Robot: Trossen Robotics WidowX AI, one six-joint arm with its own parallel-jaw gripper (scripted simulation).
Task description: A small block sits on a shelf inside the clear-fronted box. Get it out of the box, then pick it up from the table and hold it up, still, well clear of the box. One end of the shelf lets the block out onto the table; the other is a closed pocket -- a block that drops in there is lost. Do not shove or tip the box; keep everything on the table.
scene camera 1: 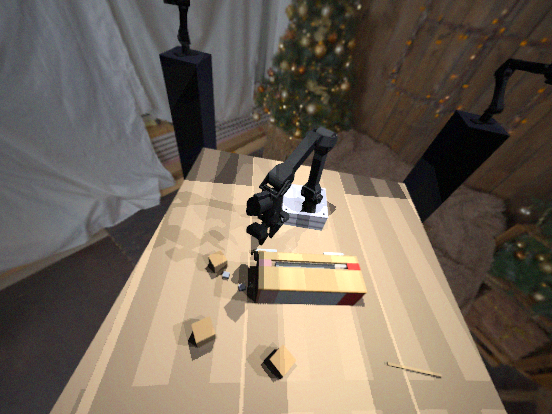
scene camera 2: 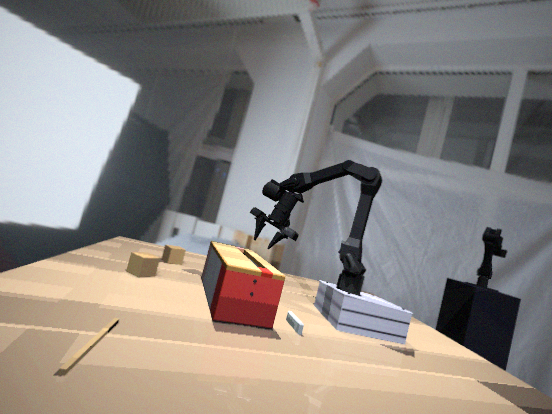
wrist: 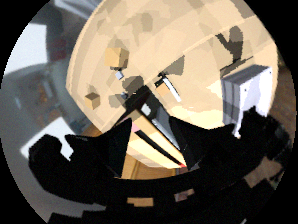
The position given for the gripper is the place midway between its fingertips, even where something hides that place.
In view: the gripper [scene camera 2: 261, 244] and a box [scene camera 2: 239, 290].
The box shows as well in scene camera 1 [scene camera 1: 330, 278] and in the wrist view [wrist: 152, 136]. The gripper also shows in scene camera 1 [scene camera 1: 265, 241] and in the wrist view [wrist: 150, 119].
